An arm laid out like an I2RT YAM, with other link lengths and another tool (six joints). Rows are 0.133 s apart.
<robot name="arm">
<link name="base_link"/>
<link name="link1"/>
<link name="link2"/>
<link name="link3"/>
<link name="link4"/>
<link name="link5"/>
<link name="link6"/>
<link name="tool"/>
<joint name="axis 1" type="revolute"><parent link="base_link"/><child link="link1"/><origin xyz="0.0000 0.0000 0.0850"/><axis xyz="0 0 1"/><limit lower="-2.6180" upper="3.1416"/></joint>
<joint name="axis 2" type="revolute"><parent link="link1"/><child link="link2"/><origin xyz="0.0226 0.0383 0.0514"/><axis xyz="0 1 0"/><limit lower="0.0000" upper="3.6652"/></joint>
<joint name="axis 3" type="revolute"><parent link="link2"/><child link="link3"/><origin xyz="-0.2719 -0.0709 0.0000"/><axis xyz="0 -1 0"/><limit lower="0.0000" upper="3.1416"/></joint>
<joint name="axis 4" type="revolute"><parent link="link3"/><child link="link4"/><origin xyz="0.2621 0.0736 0.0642"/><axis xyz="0 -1 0"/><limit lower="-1.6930" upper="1.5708"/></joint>
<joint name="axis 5" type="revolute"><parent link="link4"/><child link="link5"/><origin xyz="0.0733 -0.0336 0.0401"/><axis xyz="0 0 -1"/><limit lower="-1.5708" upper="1.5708"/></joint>
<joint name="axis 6" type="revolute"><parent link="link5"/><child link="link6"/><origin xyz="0.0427 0.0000 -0.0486"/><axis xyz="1 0 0"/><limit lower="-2.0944" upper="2.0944"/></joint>
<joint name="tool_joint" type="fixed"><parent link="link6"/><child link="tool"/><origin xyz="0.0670 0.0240 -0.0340" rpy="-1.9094 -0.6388 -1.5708"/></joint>
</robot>
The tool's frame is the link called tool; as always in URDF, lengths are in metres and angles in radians.
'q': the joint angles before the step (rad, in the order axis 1, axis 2, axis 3, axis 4, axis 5, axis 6). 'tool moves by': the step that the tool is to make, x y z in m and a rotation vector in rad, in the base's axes. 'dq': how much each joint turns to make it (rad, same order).
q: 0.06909, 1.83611, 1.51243, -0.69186, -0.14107, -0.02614
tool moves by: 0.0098, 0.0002, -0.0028, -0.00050, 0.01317, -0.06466
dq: 0.00298, 0.03517, 0.03663, -0.00746, 0.03513, 0.05825
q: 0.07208, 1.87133, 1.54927, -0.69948, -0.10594, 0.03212
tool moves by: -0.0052, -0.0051, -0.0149, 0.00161, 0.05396, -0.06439
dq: -0.00915, 0.00935, -0.03360, -0.00602, 0.02314, 0.05066
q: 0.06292, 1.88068, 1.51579, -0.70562, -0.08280, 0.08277
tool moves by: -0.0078, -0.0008, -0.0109, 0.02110, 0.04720, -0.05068
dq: -0.00462, -0.00165, -0.03843, -0.00476, 0.00003, 0.05208
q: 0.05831, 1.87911, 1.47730, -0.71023, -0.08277, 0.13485
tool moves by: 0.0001, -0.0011, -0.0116, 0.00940, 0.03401, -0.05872
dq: -0.00305, 0.01991, -0.01393, 0.00461, 0.01371, 0.05529
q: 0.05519, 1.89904, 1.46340, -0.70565, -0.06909, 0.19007
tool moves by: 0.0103, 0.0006, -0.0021, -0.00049, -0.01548, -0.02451
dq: 0.00163, 0.02586, 0.02436, 0.01839, 0.01232, 0.02315
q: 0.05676, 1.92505, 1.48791, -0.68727, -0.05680, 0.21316
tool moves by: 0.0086, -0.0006, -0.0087, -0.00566, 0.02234, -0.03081
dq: 0.00006, 0.04746, 0.03679, -0.01069, 0.01700, 0.02616
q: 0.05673, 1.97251, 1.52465, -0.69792, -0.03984, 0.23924
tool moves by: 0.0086, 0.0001, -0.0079, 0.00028, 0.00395, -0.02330
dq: 0.00005, 0.03712, 0.02328, 0.01068, 0.00914, 0.02151
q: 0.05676, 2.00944, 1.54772, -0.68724, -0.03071, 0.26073
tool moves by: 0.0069, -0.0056, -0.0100, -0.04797, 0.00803, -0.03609
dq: 0.00002, 0.03389, 0.01882, 0.00435, 0.05799, 0.01383
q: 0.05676, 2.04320, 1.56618, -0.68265, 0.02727, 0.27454
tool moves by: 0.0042, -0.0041, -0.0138, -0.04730, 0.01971, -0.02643
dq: 0.00315, 0.03821, 0.01231, 0.00295, 0.05395, 0.00933
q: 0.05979, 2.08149, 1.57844, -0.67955, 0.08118, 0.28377
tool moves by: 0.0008, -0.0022, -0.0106, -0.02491, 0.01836, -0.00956
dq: 0.00144, 0.02476, 0.00172, 0.00307, 0.02613, 0.00145
